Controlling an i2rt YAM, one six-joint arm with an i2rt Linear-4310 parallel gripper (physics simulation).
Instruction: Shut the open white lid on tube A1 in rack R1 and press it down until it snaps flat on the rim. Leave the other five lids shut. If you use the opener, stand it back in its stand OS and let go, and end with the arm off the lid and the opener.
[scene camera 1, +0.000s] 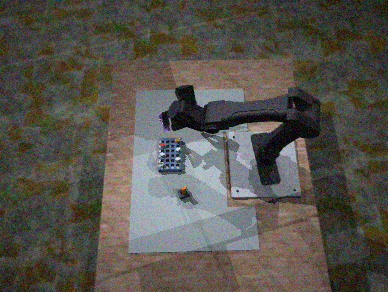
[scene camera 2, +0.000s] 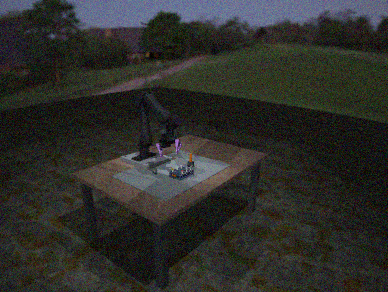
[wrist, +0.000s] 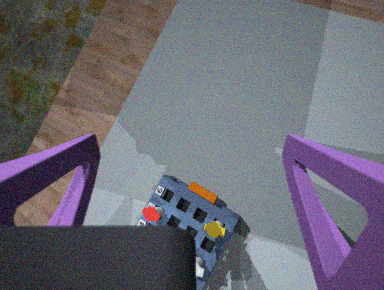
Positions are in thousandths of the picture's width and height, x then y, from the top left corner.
The gripper (wrist: 499, 498) is open, with nothing in its grasp. Also in view: a grey mat (scene camera 1: 414, 762).
The grey mat is seen too in scene camera 2 (scene camera 2: 403, 622) and in the wrist view (wrist: 556, 360).
